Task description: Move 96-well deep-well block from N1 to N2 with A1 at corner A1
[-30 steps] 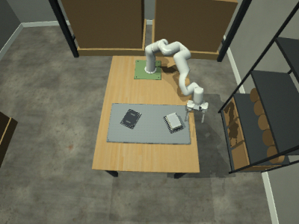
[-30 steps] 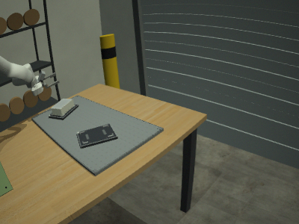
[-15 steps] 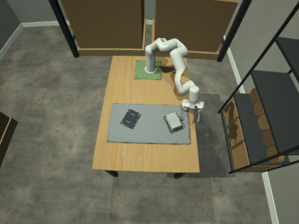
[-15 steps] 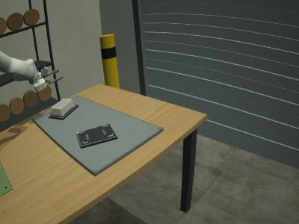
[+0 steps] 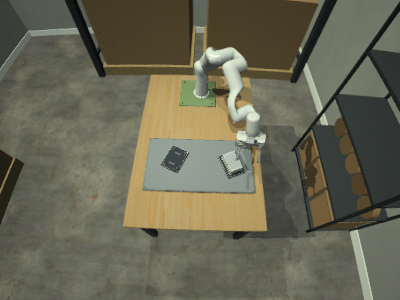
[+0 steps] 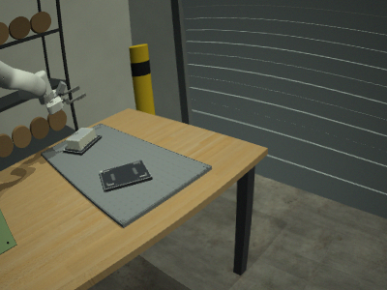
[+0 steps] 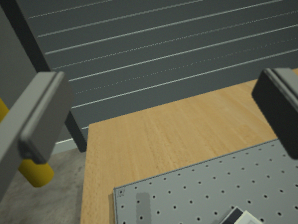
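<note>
Now: the white 96-well deep-well block 60 mm behind my hand, 60 mm to the right of it and 190 mm below it.
</note>
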